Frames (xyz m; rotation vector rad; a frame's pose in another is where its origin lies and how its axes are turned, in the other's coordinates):
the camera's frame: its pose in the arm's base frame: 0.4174 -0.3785 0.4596 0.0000 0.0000 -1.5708
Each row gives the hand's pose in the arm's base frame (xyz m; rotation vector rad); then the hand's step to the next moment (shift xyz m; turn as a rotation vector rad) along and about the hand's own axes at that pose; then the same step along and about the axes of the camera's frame.
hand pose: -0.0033 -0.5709 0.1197 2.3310 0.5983 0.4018
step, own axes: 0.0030 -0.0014 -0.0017 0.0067 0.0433 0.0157
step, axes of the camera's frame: -0.0034 0.0014 0.0006 0.0336 0.0258 0.0193
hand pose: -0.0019 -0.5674 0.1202 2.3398 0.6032 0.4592
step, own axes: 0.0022 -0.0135 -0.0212 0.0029 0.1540 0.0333
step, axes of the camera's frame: -0.0212 -0.0121 0.0063 0.1188 0.0638 0.0816
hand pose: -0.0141 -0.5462 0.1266 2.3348 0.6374 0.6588
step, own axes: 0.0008 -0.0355 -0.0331 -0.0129 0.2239 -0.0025
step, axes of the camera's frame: -0.0392 -0.0286 -0.0010 0.1608 0.0496 0.1483
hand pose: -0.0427 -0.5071 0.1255 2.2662 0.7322 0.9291
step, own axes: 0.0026 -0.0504 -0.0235 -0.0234 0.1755 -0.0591
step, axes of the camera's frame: -0.0432 -0.0294 -0.0193 0.1178 -0.0120 0.1443
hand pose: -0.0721 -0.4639 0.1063 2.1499 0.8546 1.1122
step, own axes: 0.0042 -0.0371 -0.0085 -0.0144 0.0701 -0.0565
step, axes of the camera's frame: -0.0283 -0.0156 -0.0205 0.0446 -0.0350 0.0714
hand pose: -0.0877 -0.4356 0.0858 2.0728 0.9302 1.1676
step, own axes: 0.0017 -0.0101 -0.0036 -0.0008 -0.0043 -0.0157
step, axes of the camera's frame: -0.0078 -0.0054 -0.0052 -0.0042 -0.0154 0.0034
